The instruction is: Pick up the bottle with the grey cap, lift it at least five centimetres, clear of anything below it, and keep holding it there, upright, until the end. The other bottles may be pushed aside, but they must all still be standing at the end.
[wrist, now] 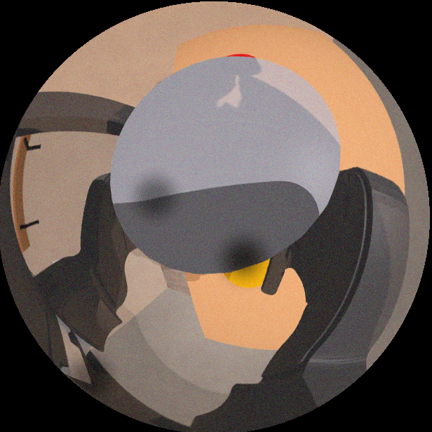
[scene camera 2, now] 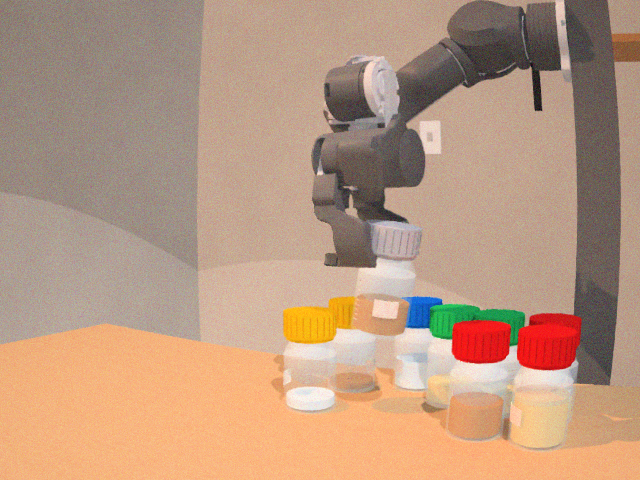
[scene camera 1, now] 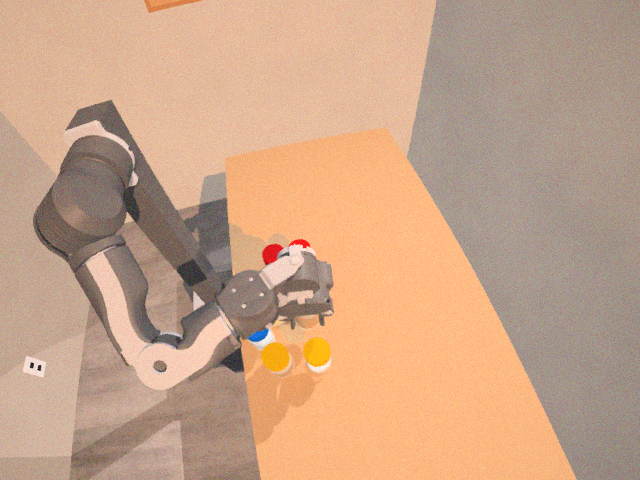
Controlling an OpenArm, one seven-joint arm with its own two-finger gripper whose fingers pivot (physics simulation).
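Observation:
My gripper (scene camera 1: 307, 321) (scene camera 2: 374, 246) (wrist: 227, 227) is shut on the bottle with the grey cap (scene camera 2: 385, 284) (wrist: 225, 145), gripping it at the cap. In the scene camera 2 view the bottle hangs well above the table, its bottom at about the height of the other bottles' caps. It leans slightly, cap to the right. In the wrist view the cap fills the space between the fingers and hides the bottle's body. The far finger is mostly hidden behind the cap in the scene camera 2 view.
Two yellow-capped bottles (scene camera 1: 317, 352) (scene camera 2: 309, 324), a blue-capped one (scene camera 1: 260, 334) (scene camera 2: 424, 311), two green-capped ones (scene camera 2: 454, 321) and several red-capped ones (scene camera 1: 272, 253) (scene camera 2: 480, 341) stand upright on the table (scene camera 1: 413, 361) (scene camera 2: 129, 403). Some overlap the held bottle in view.

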